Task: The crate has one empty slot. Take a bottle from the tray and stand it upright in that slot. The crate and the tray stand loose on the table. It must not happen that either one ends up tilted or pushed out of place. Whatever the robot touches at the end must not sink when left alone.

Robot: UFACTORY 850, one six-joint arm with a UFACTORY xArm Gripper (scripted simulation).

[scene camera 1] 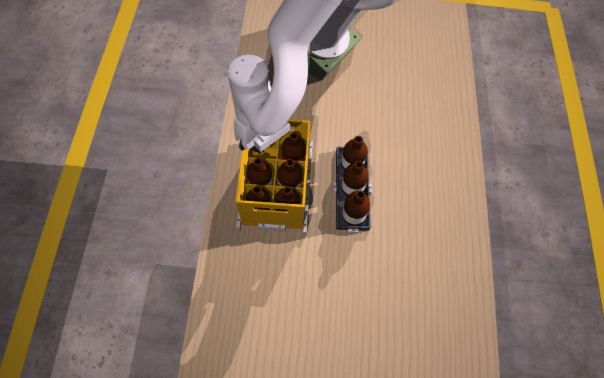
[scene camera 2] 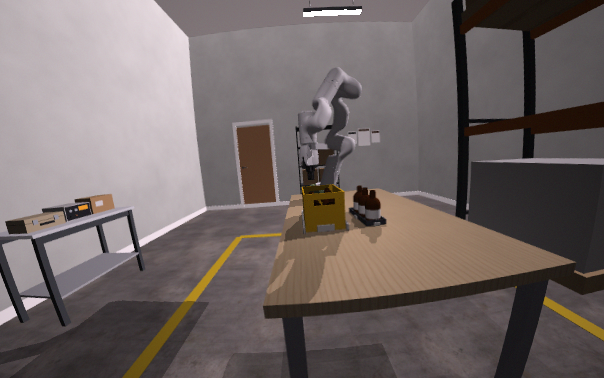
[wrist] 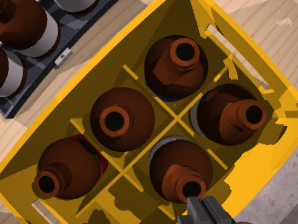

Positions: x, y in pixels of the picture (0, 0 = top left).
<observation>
A yellow crate shows in scene camera 1, in scene camera 2 and in the wrist view (244, 169). One and the same spot on the yellow crate: (scene camera 1: 293, 218) is (scene camera 2: 338, 211).
</observation>
